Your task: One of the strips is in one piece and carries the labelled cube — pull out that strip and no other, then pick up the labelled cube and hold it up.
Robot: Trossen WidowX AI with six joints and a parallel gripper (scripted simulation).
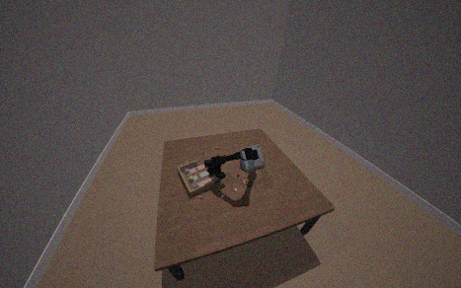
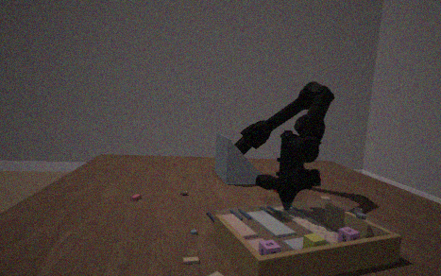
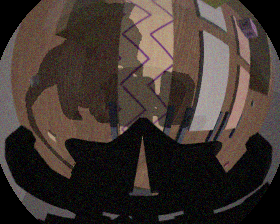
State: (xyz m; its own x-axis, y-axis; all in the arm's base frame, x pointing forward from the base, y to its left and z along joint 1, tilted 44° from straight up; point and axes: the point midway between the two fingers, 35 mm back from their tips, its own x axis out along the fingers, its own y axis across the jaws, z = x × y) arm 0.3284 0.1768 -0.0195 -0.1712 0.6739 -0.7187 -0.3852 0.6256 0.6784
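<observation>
The tan strip lies 90 mm ahead of my gripper tip and 40 mm to the left of it.
</observation>
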